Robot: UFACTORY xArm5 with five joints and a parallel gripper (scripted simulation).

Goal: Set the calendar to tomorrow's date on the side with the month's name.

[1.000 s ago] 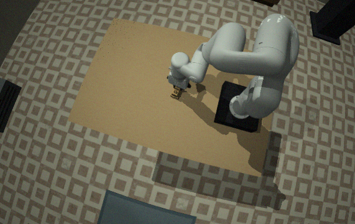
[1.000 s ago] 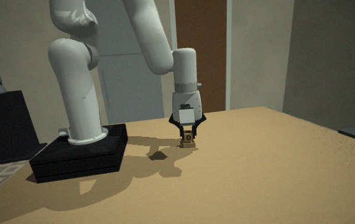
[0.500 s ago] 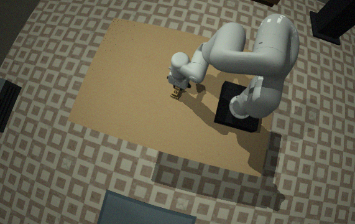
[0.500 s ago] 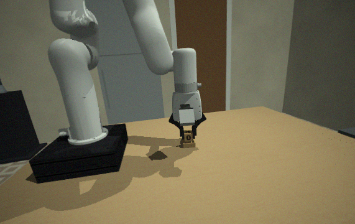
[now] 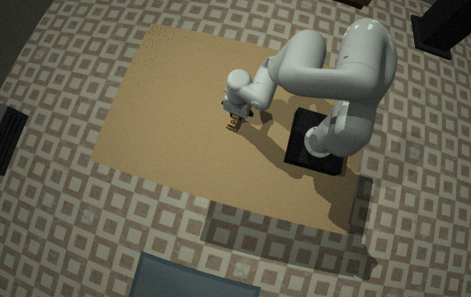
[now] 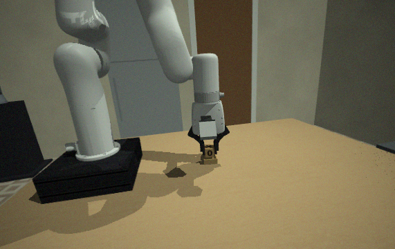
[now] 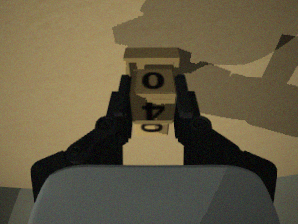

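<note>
The wooden date cube lies 10 mm below my hand. Also, from my hand: wooden calendar tray (20 mm to the left, 40 mm below).
</note>
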